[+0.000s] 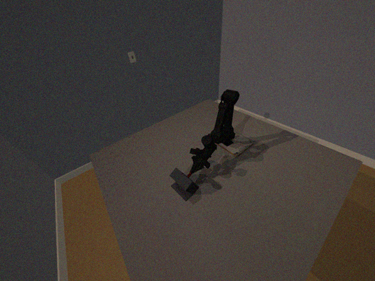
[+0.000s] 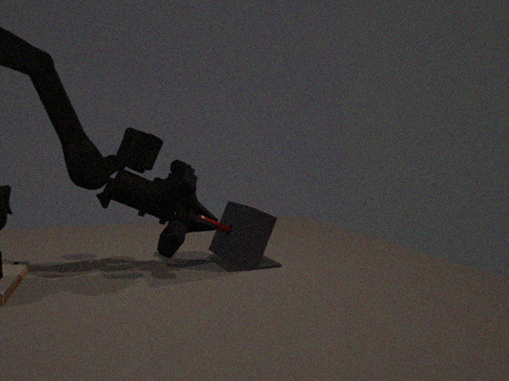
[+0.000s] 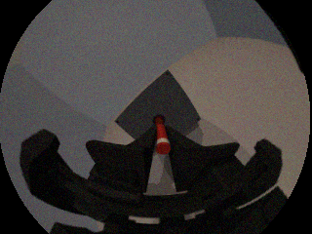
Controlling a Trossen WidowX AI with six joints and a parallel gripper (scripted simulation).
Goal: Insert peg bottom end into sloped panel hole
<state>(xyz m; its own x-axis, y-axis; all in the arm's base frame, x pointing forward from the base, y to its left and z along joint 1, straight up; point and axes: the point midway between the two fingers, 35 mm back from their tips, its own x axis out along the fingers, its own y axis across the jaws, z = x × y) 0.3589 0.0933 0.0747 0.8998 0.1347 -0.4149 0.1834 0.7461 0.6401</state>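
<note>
Now: gripper tip 5 cm short of the dark sloped panel, 2 cm above it and 1 cm to the right of it. Round my gripper tip: red peg: 2 cm behind, 1 cm above.
</note>
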